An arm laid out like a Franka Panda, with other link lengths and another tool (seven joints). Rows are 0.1 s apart.
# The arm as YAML. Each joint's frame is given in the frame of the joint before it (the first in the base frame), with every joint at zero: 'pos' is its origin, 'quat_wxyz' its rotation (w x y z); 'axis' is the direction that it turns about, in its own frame. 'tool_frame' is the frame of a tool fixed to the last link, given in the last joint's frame.
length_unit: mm
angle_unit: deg
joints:
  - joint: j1
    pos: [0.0, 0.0, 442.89]
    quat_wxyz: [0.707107, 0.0, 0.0, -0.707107]
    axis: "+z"
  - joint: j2
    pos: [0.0, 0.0, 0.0]
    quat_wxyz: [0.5, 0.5, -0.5, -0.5]
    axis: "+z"
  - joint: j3
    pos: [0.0, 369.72, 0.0]
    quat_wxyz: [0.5, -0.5, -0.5, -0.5]
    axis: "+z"
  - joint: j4
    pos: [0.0, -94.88, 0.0]
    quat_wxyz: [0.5, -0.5, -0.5, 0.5]
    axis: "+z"
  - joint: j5
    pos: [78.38, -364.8, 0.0]
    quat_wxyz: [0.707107, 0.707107, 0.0, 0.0]
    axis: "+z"
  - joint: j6
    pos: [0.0, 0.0, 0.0]
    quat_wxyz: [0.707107, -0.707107, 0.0, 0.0]
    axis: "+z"
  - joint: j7
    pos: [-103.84, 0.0, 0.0]
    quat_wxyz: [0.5, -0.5, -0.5, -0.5]
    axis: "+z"
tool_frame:
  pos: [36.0, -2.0, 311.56]
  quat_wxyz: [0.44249, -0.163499, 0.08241, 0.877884]
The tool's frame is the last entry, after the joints.
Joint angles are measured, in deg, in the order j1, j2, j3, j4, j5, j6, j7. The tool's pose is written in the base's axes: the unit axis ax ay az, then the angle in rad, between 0 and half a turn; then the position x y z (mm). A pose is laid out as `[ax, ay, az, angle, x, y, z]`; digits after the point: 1 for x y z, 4 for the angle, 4 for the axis.
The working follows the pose.
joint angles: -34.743 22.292 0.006 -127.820 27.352 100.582 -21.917
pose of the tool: [-0.5028, -0.7664, -0.3998, 2.1010, 331.3, -106.0, 187.3]
Where each joint sits with the arm in this pose, in the base's axes (m; each line is computed from the numbers above, not from the rounded line before):
j1: 0.0000 0.0000 0.4429
j2: 0.0000 0.0000 0.4429
j3: 0.1152 -0.0799 0.7850
j4: 0.1874 -0.1299 0.7490
j5: 0.3926 -0.2722 0.4718
j6: 0.3926 -0.2722 0.4718
j7: 0.4415 -0.3168 0.3917
the tool: 0.3313 -0.1060 0.1873

